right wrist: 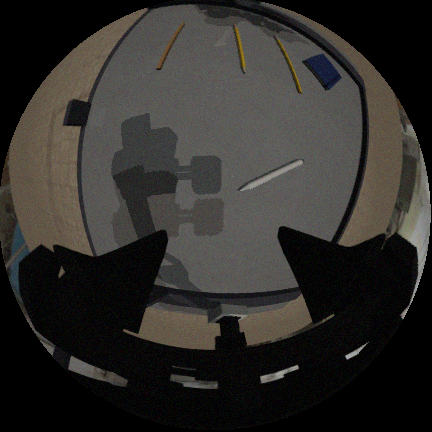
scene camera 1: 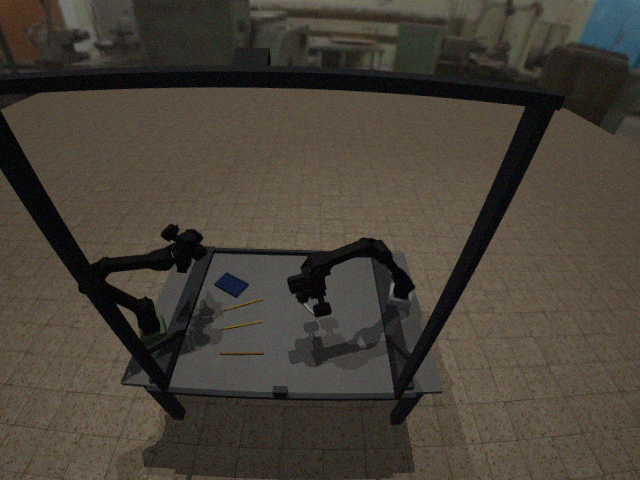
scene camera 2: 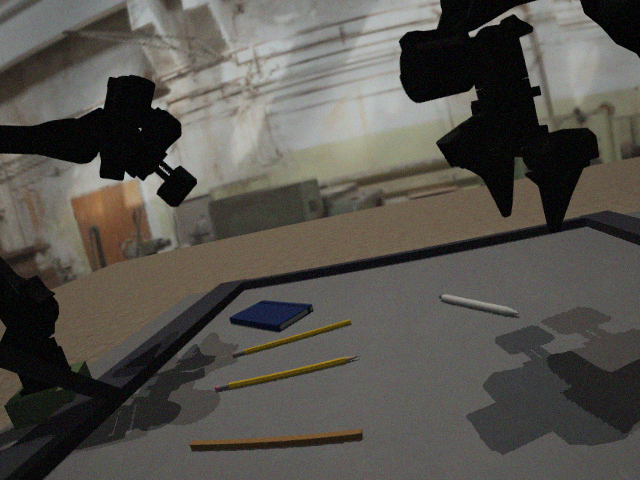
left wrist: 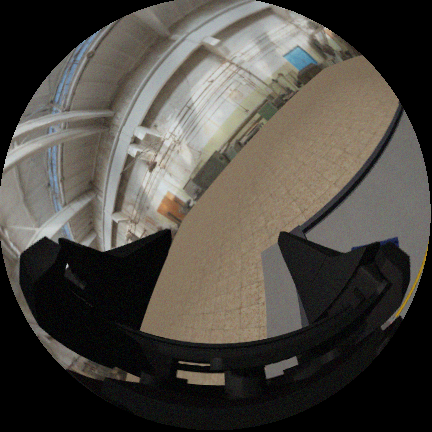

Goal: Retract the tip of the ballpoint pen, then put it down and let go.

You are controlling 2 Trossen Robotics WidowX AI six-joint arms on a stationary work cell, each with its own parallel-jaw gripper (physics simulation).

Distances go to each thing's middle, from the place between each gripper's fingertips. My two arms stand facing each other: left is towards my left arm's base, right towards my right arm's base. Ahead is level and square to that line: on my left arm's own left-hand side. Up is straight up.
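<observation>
Counting from my right hand, I find the blue notebook [scene camera 2: 270,315] 360 mm to the left, 280 mm ahead and 130 mm below. The green object [scene camera 2: 32,409] is 680 mm to the left of that same right hand, 50 mm ahead of it and 110 mm below it. Going by their middles, of the things named here the blue notebook is the nearest to my right hand.
From my left hand, the blue notebook is 140 mm to the right, 40 mm behind and 320 mm below. As for the green object, it is 180 mm to the left of my left hand, 260 mm behind it and 300 mm below it; going by its middle, the green object is nearer to my left hand than to my right hand.
</observation>
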